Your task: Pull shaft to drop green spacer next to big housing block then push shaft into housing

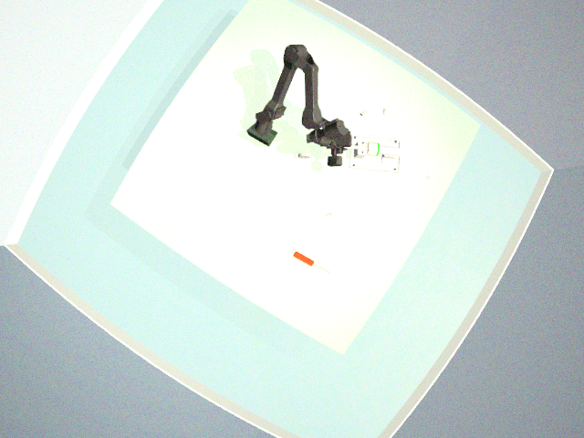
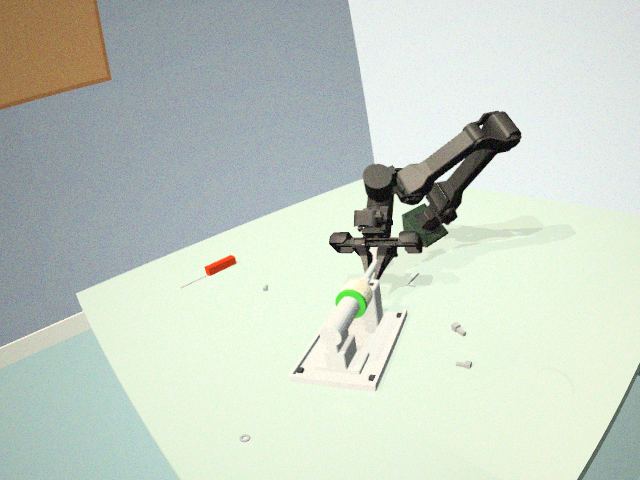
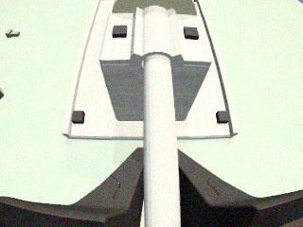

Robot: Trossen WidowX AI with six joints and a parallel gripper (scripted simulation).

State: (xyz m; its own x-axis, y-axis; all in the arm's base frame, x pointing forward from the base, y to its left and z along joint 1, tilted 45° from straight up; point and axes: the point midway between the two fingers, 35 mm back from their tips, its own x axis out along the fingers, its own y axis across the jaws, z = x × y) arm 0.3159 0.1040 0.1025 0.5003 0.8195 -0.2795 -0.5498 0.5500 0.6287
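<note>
The shaft is 4 cm ahead of my gripper tip, 3 cm to the left of it and 2 cm above it. Also, from my gripper tip: green spacer 10 cm ahead, 7 cm to the left, 2 cm above; then cream spacer 7 cm ahead, 5 cm to the left, 2 cm above.
</note>
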